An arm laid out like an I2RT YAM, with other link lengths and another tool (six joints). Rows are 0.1 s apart.
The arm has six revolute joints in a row. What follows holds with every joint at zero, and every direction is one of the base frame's. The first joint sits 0.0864 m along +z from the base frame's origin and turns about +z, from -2.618 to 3.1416 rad. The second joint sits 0.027 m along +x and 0.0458 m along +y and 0.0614 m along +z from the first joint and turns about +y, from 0 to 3.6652 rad. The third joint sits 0.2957 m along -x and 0.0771 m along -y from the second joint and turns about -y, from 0 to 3.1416 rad. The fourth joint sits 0.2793 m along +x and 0.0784 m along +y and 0.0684 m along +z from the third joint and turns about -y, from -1.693 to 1.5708 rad. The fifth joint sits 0.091 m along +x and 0.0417 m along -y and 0.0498 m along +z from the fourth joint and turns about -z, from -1.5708 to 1.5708 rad. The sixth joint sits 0.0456 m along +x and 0.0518 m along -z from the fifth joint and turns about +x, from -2.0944 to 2.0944 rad. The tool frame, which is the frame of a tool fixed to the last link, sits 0.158 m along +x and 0.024 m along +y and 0.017 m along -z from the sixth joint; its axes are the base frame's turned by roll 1.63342, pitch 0.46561 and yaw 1.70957 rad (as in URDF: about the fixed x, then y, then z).
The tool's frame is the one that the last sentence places.
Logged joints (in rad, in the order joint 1, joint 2, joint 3, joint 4, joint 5, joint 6), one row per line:
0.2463 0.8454 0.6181 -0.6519 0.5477 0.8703
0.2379 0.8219 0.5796 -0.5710 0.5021 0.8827
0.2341 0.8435 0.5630 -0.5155 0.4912 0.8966
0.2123 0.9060 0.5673 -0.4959 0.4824 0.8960
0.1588 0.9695 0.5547 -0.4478 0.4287 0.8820
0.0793 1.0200 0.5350 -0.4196 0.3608 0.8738
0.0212 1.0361 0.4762 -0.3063 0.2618 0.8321
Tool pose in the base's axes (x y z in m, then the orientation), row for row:
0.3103 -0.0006 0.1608 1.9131 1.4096 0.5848
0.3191 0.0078 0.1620 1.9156 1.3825 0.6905
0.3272 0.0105 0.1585 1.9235 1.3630 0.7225
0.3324 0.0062 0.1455 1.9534 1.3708 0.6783
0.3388 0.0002 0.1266 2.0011 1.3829 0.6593
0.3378 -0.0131 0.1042 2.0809 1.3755 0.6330
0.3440 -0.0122 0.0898 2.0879 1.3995 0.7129
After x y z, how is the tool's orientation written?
As a rotation vector, in radians.
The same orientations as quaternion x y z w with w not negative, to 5 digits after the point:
0.73510 0.54163 0.22471 0.34025
0.73371 0.52952 0.26447 0.33366
0.73598 0.52152 0.27645 0.33155
0.74480 0.52266 0.25862 0.32436
0.75600 0.52245 0.24908 0.30571
0.77619 0.51307 0.23611 0.28025
0.77136 0.51703 0.26337 0.26138

